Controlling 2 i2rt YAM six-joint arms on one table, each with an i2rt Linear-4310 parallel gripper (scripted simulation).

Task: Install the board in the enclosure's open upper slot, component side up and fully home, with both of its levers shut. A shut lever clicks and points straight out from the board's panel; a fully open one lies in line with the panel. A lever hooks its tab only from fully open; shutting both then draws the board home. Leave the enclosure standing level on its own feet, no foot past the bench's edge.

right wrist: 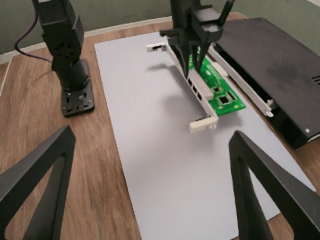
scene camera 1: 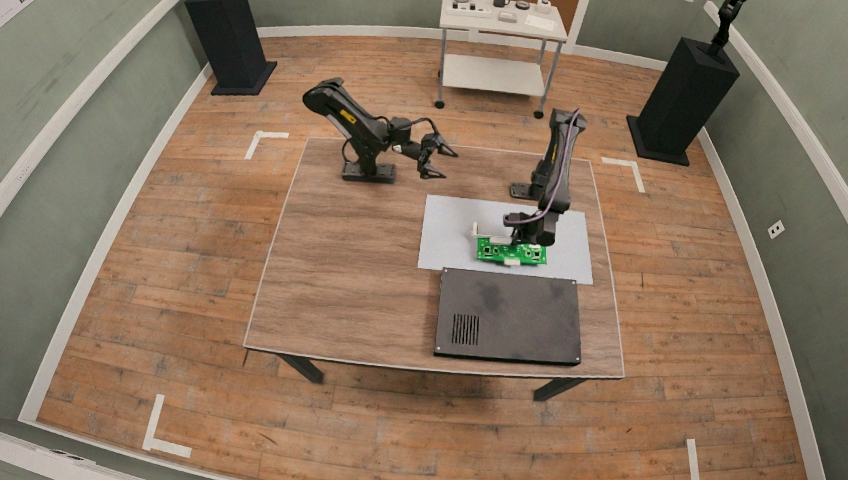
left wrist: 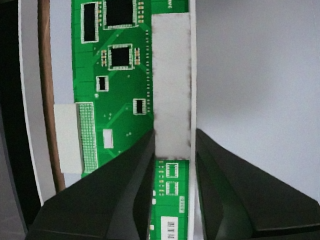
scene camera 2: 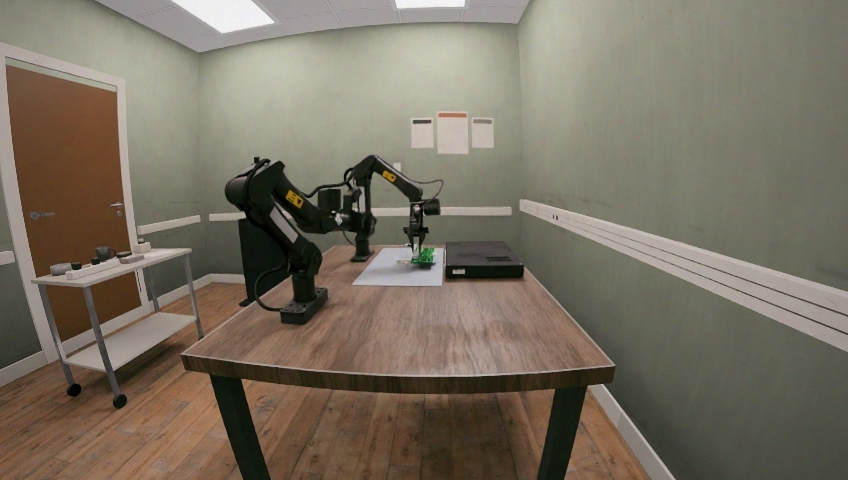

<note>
The pictures show: my left gripper, my right gripper, a green board and a black enclosure.
My left gripper shows as well in the right wrist view. My right gripper also shows in the right wrist view and in scene camera 2.
</note>
